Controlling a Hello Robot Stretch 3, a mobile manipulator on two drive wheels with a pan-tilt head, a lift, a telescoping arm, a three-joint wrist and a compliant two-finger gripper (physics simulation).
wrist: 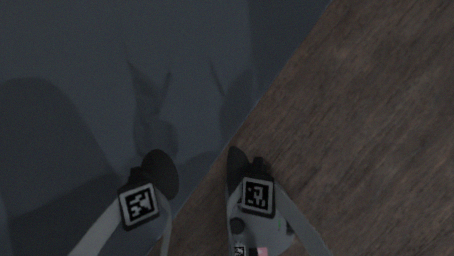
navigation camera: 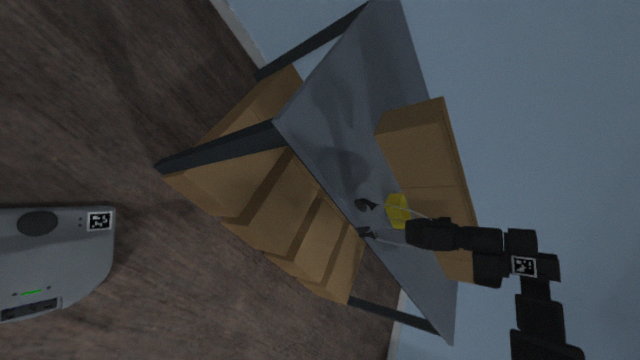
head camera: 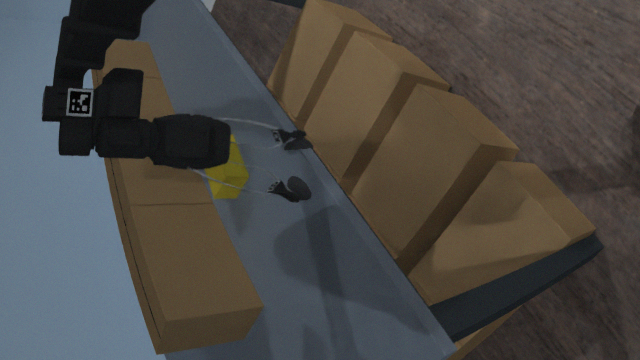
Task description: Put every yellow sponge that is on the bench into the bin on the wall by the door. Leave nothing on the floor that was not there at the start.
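Frame: origin at the robot's base, x ahead, y up, z right, level; millimetres.
Seen in the pictures: gripper, fingertip midpoint: [wrist: 193, 167] [navigation camera: 355, 214] [head camera: 308, 172]; robot's base at its link origin: [wrist: 236, 207] [navigation camera: 38, 221].
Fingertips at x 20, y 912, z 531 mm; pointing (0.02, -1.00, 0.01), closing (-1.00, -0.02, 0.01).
Note:
Pixels of each thing's top centre, then the offset from my fingertips to it. "*": a spot on its surface instead. Level surfaces: height alone.
- yellow sponge at its top centre: [head camera: 212, 165] [navigation camera: 405, 211] dx -3, dy +47, dz +218 mm
- grey bench at its surface level: dy +2 mm
- dark leg at a spot on its surface: [navigation camera: 220, 145] * dx +193, dy -293, dz -219 mm
A yellow sponge [head camera: 229, 176] [navigation camera: 396, 210] is on the grey bench [head camera: 200, 65] [navigation camera: 360, 75] [wrist: 75, 50], close to the row of brown boxes at the wall. The gripper body partly hides it in the head view. My gripper [head camera: 300, 165] [navigation camera: 363, 218] [wrist: 193, 167] is above the bench's front edge, its fingers partly closed but apart, with nothing between them. The fingertips are off the sponge on the front-edge side. The sponge does not show in the wrist view. The bin and the door do not show in these views.
Brown boxes [head camera: 195, 260] [navigation camera: 425, 155] stand along the wall on the bench. More brown boxes [head camera: 410, 165] [navigation camera: 250, 180] sit under and in front of its edge, near a dark leg [navigation camera: 220, 145]. My base [navigation camera: 75, 260] [wrist: 265, 230] is on the wooden floor.

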